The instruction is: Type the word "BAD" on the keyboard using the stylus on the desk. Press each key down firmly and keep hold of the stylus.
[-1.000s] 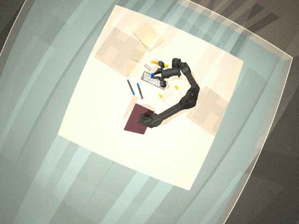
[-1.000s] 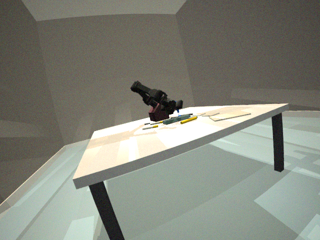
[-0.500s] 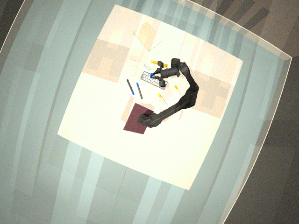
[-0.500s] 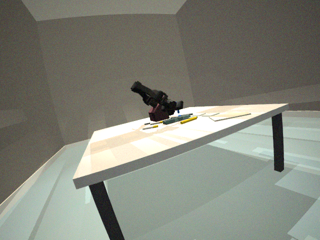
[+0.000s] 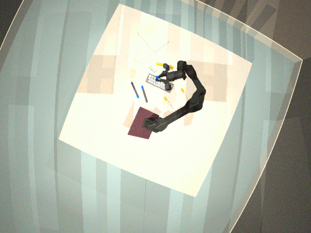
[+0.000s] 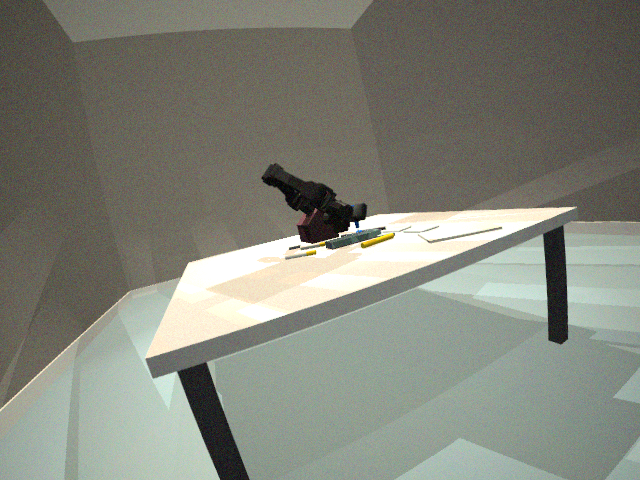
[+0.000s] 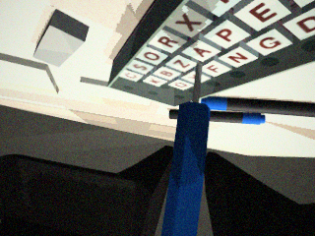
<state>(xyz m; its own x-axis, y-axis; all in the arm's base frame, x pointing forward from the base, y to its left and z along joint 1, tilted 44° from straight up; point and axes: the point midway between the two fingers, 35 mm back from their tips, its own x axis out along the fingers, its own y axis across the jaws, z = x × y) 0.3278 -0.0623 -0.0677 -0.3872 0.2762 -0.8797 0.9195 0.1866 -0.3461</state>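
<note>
The grey block is 90 mm ahead of my gripper tip, 70 mm below it and 60 mm to the left of it. The rest, counted from my gripper tip: yellow bar 150 mm ahead, 70 mm below, 30 mm to the right; then stylus 10 mm below.
</note>
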